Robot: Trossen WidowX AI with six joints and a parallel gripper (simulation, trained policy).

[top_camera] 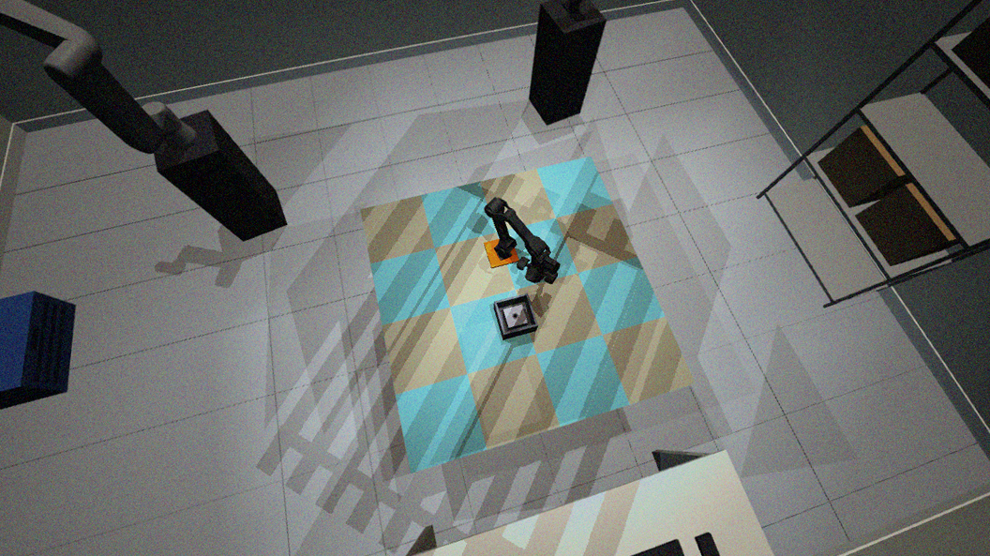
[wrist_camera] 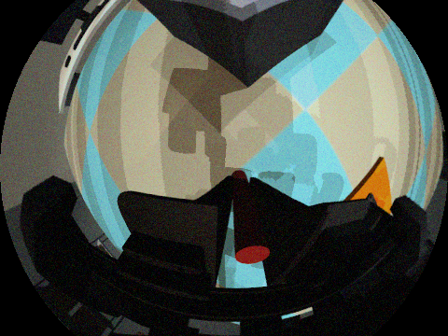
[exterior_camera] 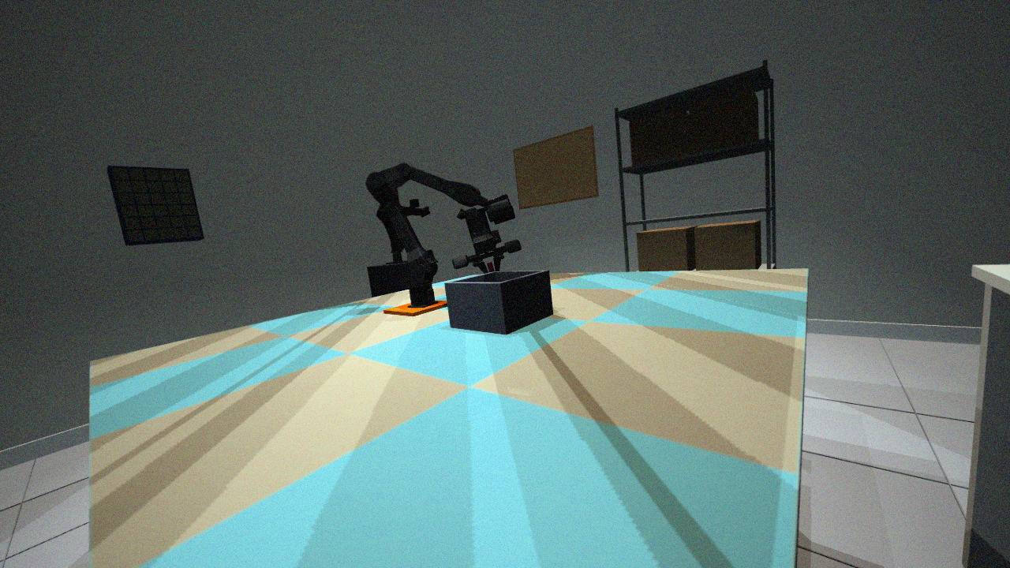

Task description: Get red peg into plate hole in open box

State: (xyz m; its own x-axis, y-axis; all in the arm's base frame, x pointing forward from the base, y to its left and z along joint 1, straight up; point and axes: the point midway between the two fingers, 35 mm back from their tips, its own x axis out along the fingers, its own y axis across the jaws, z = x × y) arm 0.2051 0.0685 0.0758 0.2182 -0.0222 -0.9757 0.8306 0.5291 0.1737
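Right now the pale plate is 120 mm ahead of my gripper tip, 170 mm to the right of it and 10 mm below it. Round my gripper tip: dark box 120 mm ahead, 170 mm to the right, 30 mm below; then red peg 10 mm behind, 20 mm above.
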